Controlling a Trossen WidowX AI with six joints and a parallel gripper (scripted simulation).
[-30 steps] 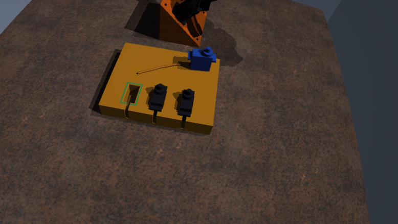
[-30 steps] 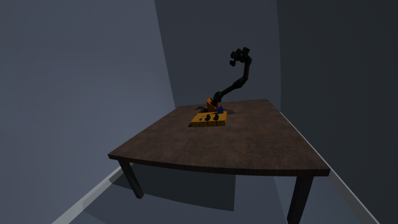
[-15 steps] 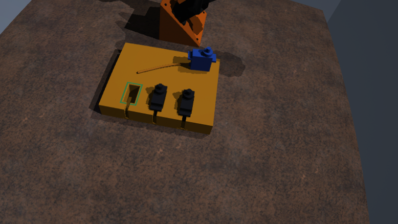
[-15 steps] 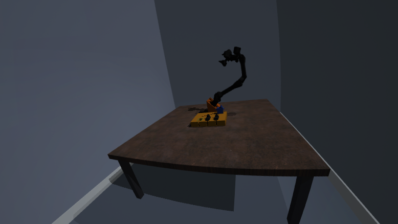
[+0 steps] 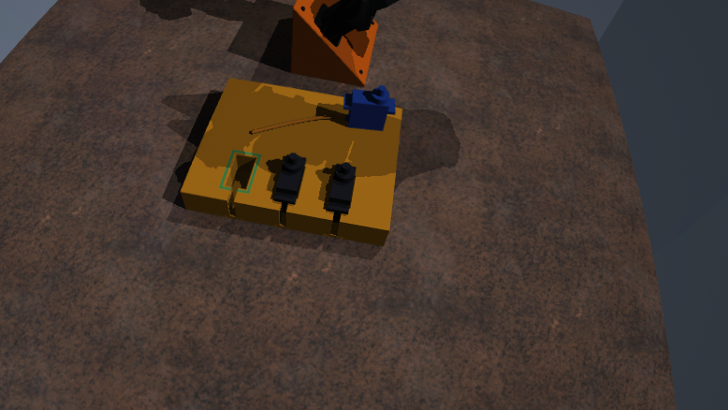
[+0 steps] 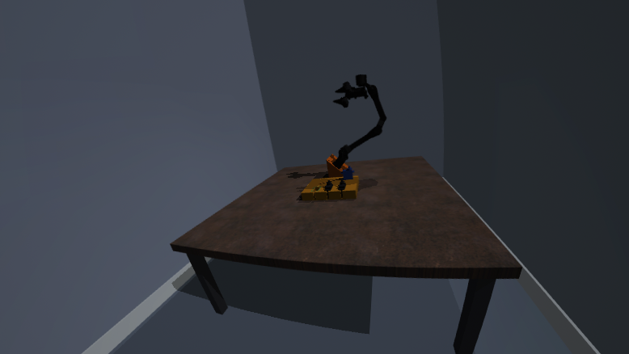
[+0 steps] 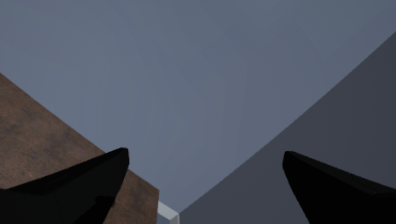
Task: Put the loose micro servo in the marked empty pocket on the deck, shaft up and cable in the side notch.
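Right now my gripper tip is 260 mm short of the yellow deck, 20 mm to the left of it and 530 mm above it.
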